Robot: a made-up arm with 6 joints. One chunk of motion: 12 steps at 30 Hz.
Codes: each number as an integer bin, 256 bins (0 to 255) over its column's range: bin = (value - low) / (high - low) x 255, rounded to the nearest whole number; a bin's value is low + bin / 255 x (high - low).
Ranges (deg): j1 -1..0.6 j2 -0.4..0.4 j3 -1.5..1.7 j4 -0.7..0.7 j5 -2.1..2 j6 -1.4..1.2
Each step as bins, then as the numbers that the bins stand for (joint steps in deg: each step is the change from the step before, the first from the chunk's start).
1 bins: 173 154 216 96 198 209
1 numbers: 0.085 0.083 1.211 -0.173 1.084 0.731
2 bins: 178 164 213 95 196 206
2 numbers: 0.117 0.115 1.173 -0.178 1.051 0.700
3 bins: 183 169 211 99 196 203
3 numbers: 0.148 0.130 1.148 -0.156 1.051 0.670
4 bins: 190 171 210 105 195 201
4 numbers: 0.192 0.136 1.135 -0.124 1.035 0.649
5 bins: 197 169 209 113 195 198
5 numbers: 0.236 0.130 1.123 -0.080 1.035 0.619
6 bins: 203 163 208 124 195 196
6 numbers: 0.274 0.111 1.110 -0.019 1.035 0.598
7 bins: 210 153 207 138 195 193
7 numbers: 0.318 0.080 1.098 0.058 1.035 0.568
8 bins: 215 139 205 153 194 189
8 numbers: 0.349 0.036 1.073 0.140 1.019 0.527
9 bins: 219 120 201 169 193 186
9 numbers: 0.374 -0.024 1.022 0.228 1.003 0.496
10 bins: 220 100 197 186 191 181
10 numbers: 0.380 -0.086 0.972 0.321 0.971 0.445
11 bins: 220 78 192 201 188 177
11 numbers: 0.380 -0.155 0.909 0.404 0.923 0.405
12 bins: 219 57 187 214 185 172
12 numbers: 0.374 -0.221 0.847 0.475 0.875 0.354
